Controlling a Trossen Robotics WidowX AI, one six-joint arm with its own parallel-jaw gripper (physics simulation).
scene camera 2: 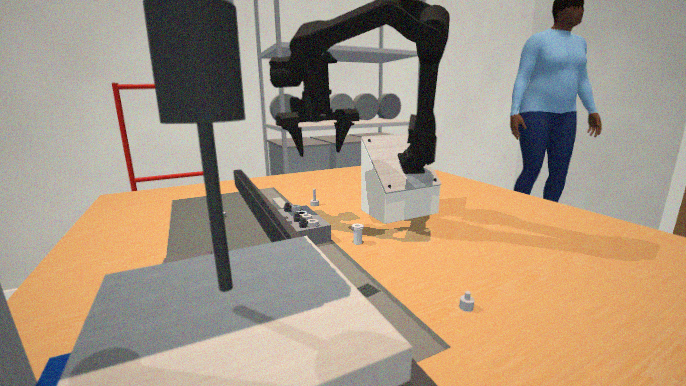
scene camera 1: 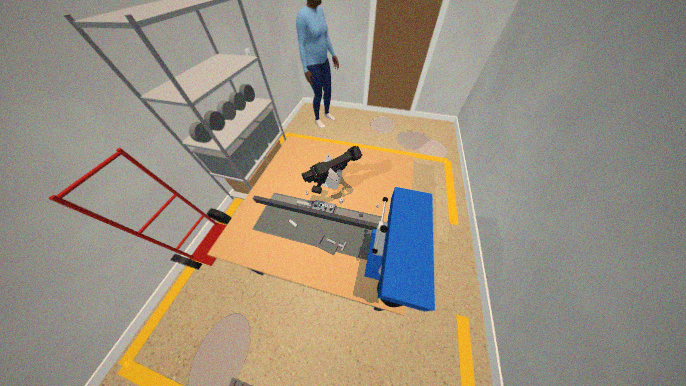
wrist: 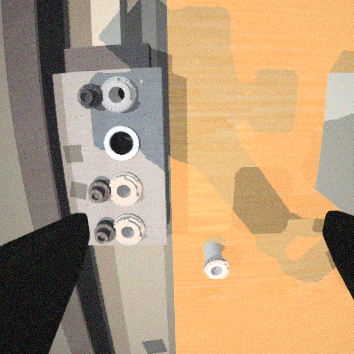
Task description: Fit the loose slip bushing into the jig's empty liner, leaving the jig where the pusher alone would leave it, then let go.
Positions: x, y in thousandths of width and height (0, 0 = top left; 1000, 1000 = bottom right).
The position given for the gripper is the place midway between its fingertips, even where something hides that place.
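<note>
Visible: long dark rail (scene camera 1: 413, 532), also in the wrist view (wrist: 112, 112). Jig (wrist: 270, 405). Slip bushing (wrist: 609, 753). Blue machine (scene camera 1: 585, 662). The gripper (scene camera 2: 467, 400), also in the wrist view (wrist: 589, 634).
</note>
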